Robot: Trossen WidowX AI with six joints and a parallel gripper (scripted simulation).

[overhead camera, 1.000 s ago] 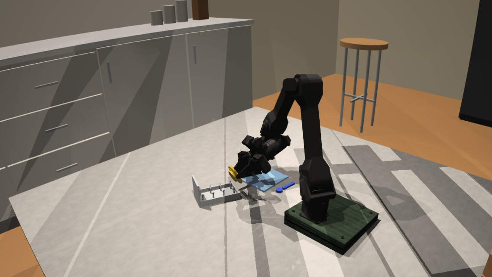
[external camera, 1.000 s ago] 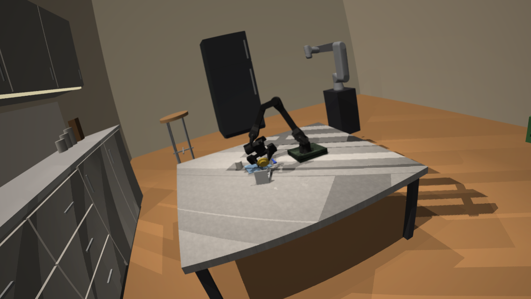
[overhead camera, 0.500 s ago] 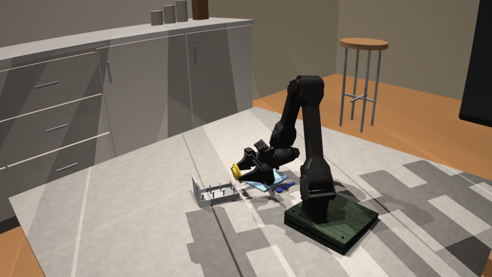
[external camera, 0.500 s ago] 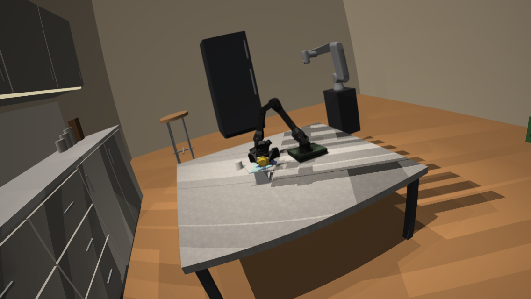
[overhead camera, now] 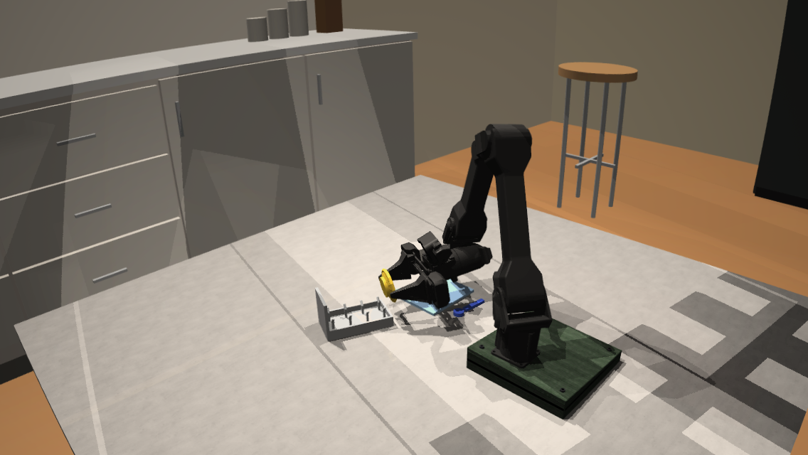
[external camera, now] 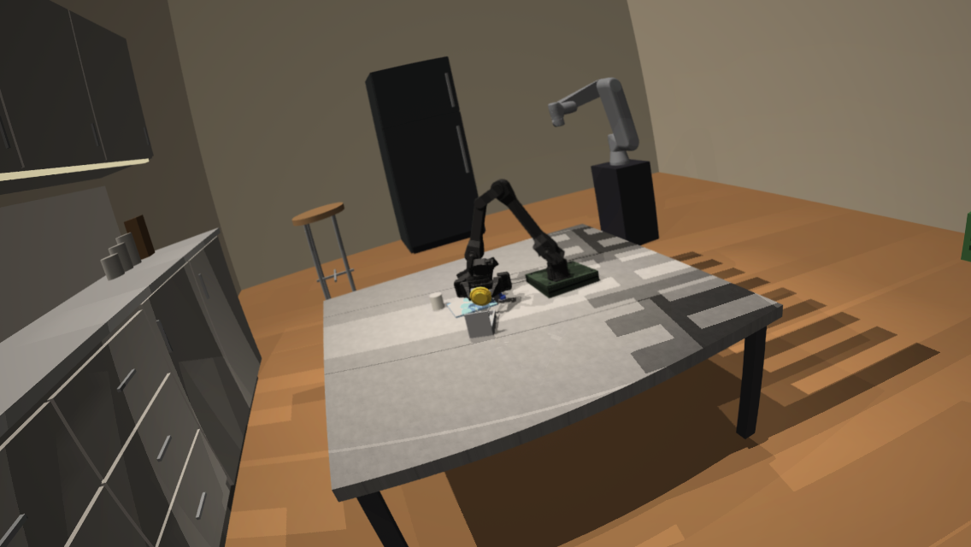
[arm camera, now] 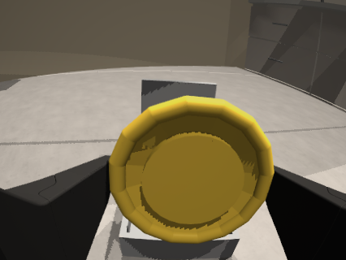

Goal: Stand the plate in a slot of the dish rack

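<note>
Right now the dish rack is 30 mm ahead of my gripper tip, 60 mm to the left of it and 50 mm below it. The rest, counted from my gripper tip: yellow plate (10 mm to the right); blue spoon (110 mm behind, 120 mm to the right, 70 mm below); light blue mat (130 mm to the right, 70 mm below).
</note>
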